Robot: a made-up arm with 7 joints. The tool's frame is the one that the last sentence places. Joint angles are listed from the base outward.
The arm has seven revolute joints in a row. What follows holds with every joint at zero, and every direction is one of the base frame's.
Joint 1 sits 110 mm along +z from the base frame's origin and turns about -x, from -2.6 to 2.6 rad.
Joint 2 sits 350 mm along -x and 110 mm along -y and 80 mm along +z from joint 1 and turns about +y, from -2.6 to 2.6 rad.
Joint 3 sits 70 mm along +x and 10 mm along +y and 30 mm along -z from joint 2 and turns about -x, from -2.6 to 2.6 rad.
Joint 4 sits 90 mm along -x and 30 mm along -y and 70 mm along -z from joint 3 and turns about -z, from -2.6 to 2.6 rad.
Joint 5 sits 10 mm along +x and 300 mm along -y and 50 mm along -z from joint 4 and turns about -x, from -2.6 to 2.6 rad.
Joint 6 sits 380 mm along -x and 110 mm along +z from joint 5 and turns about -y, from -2.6 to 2.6 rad.
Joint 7 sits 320 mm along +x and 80 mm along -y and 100 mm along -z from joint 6 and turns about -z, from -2.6 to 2.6 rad.
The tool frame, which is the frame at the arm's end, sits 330 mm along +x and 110 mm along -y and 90 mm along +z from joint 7; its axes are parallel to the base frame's.
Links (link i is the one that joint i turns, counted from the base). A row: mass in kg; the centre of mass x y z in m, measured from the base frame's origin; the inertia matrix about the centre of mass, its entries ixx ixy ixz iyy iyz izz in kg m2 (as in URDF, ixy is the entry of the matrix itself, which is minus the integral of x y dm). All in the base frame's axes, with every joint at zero. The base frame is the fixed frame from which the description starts. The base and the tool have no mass.
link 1: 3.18; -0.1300 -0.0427 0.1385; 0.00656 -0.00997 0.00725 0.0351 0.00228 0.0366
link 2: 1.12; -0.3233 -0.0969 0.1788; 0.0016 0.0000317 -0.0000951 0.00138 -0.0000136 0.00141
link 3: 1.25; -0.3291 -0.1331 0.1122; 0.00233 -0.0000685 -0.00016 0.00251 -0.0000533 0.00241
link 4: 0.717; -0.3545 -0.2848 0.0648; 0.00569 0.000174 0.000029 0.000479 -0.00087 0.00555
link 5: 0.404; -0.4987 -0.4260 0.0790; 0.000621 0 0.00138 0.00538 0 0.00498
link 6: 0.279; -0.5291 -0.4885 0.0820; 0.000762 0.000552 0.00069 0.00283 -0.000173 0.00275
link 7: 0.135; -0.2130 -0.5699 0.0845; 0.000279 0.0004 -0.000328 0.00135 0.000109 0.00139
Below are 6 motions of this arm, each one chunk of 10 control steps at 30 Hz.
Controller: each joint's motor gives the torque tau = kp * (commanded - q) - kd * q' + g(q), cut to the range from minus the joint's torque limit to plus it. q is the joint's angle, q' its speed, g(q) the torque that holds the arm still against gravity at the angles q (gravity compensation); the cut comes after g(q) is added. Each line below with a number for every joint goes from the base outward.
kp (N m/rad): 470 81 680 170 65 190 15
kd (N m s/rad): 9.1 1.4 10 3.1 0.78 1.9 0.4
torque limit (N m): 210 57 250 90 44 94 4.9
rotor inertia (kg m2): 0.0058 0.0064 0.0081 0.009 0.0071 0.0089 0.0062
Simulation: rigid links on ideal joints. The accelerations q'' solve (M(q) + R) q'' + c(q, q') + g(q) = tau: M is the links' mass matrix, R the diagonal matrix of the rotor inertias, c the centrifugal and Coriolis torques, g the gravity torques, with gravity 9.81 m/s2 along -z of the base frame. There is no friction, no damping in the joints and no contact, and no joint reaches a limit. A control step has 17 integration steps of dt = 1/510 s. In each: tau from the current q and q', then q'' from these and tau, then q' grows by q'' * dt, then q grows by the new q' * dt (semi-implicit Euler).
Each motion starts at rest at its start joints. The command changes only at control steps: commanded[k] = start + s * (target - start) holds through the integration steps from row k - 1 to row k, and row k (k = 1, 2, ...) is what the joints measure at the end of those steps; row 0 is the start. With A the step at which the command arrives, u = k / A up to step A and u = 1 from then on. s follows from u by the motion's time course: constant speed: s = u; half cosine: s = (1 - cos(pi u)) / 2; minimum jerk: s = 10 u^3 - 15 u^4 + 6 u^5; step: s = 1 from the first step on.
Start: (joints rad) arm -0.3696 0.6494 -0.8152 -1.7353 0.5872 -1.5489 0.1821
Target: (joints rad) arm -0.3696 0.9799 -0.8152 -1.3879 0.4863 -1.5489 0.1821
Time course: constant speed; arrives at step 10
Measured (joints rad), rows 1 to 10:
1: -0.3718 0.6452 -0.8163 -1.7200 0.5823 -1.5429 0.1874
2: -0.3728 0.6505 -0.8165 -1.6958 0.5768 -1.5412 0.1960
3: -0.3720 0.6716 -0.8159 -1.6632 0.5718 -1.5424 0.2049
4: -0.3708 0.7094 -0.8151 -1.6237 0.5633 -1.5451 0.2111
5: -0.3701 0.7614 -0.8146 -1.5802 0.5498 -1.5483 0.2106
6: -0.3701 0.8223 -0.8147 -1.5352 0.5324 -1.5510 0.2019
7: -0.3704 0.8854 -0.8152 -1.4905 0.5136 -1.5529 0.1880
8: -0.3704 0.9442 -0.8157 -1.4475 0.4961 -1.5541 0.1738
9: -0.3697 0.9938 -0.8159 -1.4071 0.4820 -1.5547 0.1636
10: -0.3686 1.0321 -0.8157 -1.3701 0.4719 -1.5547 0.1601

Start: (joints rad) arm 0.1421 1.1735 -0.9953 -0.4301 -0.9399 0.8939 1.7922
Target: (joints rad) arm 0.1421 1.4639 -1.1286 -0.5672 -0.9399 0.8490 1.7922
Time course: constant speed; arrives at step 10
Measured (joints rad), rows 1 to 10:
1: 0.1426 1.1897 -1.0060 -0.4461 -0.9277 0.8897 1.7890
2: 0.1418 1.2127 -1.0204 -0.4631 -0.9306 0.8837 1.7829
3: 0.1404 1.2399 -1.0359 -0.4781 -0.9420 0.8785 1.7809
4: 0.1396 1.2710 -1.0507 -0.4915 -0.9483 0.8732 1.7841
5: 0.1401 1.3048 -1.0639 -0.5032 -0.9466 0.8691 1.7881
6: 0.1412 1.3406 -1.0761 -0.5138 -0.9412 0.8655 1.7902
7: 0.1423 1.3771 -1.0886 -0.5242 -0.9379 0.8616 1.7909
8: 0.1428 1.4128 -1.1021 -0.5352 -0.9387 0.8571 1.7921
9: 0.1430 1.4462 -1.1160 -0.5473 -0.9415 0.8523 1.7944
10: 0.1430 1.4766 -1.1297 -0.5605 -0.9431 0.8476 1.7967

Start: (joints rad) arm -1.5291 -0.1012 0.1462 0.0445 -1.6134 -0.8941 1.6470
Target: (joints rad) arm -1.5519 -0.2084 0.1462 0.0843 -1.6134 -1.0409 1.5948
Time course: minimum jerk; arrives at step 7
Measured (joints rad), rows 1 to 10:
1: -1.5292 -0.1026 0.1464 0.0448 -1.6131 -0.8981 1.6469
2: -1.5300 -0.1108 0.1472 0.0473 -1.6118 -0.9183 1.6460
3: -1.5333 -0.1290 0.1477 0.0549 -1.6108 -0.9538 1.6421
4: -1.5397 -0.1560 0.1473 0.0672 -1.6113 -0.9940 1.6318
5: -1.5478 -0.1863 0.1458 0.0803 -1.6134 -1.0260 1.6140
6: -1.5545 -0.2118 0.1440 0.0890 -1.6158 -1.0409 1.5936
7: -1.5573 -0.2258 0.1432 0.0905 -1.6169 -1.0411 1.5784
8: -1.5559 -0.2275 0.1440 0.0867 -1.6155 -1.0398 1.5744
9: -1.5530 -0.2197 0.1456 0.0825 -1.6127 -1.0399 1.5819
10: -1.5507 -0.2086 0.1469 0.0813 -1.6112 -1.0405 1.5942

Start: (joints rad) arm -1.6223 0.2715 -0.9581 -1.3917 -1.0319 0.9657 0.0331
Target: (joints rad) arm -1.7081 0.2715 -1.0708 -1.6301 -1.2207 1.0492 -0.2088
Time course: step
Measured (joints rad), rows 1 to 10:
1: -1.6712 0.3352 -1.0526 -1.5152 -1.0618 1.1007 -0.1736
2: -1.7162 0.3475 -1.0756 -1.5931 -1.2464 1.0758 -0.3266
3: -1.7253 0.3303 -1.0766 -1.6472 -1.3590 1.0282 -0.1925
4: -1.7231 0.2878 -1.0755 -1.6710 -1.3544 1.0326 -0.0545
5: -1.7145 0.2414 -1.0729 -1.6652 -1.2799 1.0458 -0.0653
6: -1.7066 0.2095 -1.0705 -1.6508 -1.1917 1.0534 -0.1732
7: -1.7022 0.1966 -1.0691 -1.6408 -1.1398 1.0531 -0.2769
8: -1.7019 0.2021 -1.0692 -1.6391 -1.1436 1.0494 -0.3163
9: -1.7047 0.2209 -1.0703 -1.6417 -1.1866 1.0483 -0.2868
10: -1.7084 0.2473 -1.0714 -1.6425 -1.2333 1.0481 -0.2239

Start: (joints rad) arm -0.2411 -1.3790 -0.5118 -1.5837 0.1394 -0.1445 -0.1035
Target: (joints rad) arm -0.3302 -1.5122 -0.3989 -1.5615 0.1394 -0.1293 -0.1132
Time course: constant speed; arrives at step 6
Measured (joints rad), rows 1 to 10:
1: -0.2507 -1.3866 -0.4951 -1.5868 0.1350 -0.1455 -0.1077
2: -0.2668 -1.4096 -0.4756 -1.5799 0.1352 -0.1430 -0.1150
3: -0.2849 -1.4399 -0.4560 -1.5704 0.1390 -0.1373 -0.1144
4: -0.3014 -1.4703 -0.4368 -1.5643 0.1406 -0.1331 -0.1087
5: -0.3156 -1.4967 -0.4181 -1.5622 0.1400 -0.1308 -0.1059
6: -0.3290 -1.5189 -0.3996 -1.5616 0.1391 -0.1286 -0.1088
7: -0.3340 -1.5324 -0.3975 -1.5556 0.1429 -0.1256 -0.1106
8: -0.3331 -1.5299 -0.3981 -1.5575 0.1431 -0.1254 -0.1070
9: -0.3301 -1.5193 -0.3989 -1.5623 0.1395 -0.1289 -0.1078
10: -0.3284 -1.5089 -0.3993 -1.5647 0.1375 -0.1310 -0.1132

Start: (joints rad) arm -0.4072 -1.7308 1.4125 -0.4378 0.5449 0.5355 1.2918
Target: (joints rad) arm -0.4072 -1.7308 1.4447 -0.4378 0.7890 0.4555 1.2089
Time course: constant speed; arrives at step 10
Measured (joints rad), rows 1 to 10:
1: -0.4074 -1.7300 1.4152 -0.4379 0.5641 0.5248 1.2930
2: -0.4073 -1.7294 1.4184 -0.4384 0.5948 0.5180 1.2853
3: -0.4069 -1.7301 1.4223 -0.4382 0.6242 0.5115 1.2701
4: -0.4070 -1.7312 1.4256 -0.4378 0.6486 0.5033 1.2566
5: -0.4073 -1.7316 1.4286 -0.4375 0.6708 0.4947 1.2489
6: -0.4073 -1.7315 1.4317 -0.4375 0.6941 0.4865 1.2437
7: -0.4072 -1.7312 1.4349 -0.4377 0.7188 0.4787 1.2371
8: -0.4071 -1.7309 1.4382 -0.4378 0.7437 0.4708 1.2282
9: -0.4071 -1.7307 1.4414 -0.4379 0.7683 0.4628 1.2187
10: -0.4072 -1.7306 1.4446 -0.4379 0.7925 0.4548 1.2099

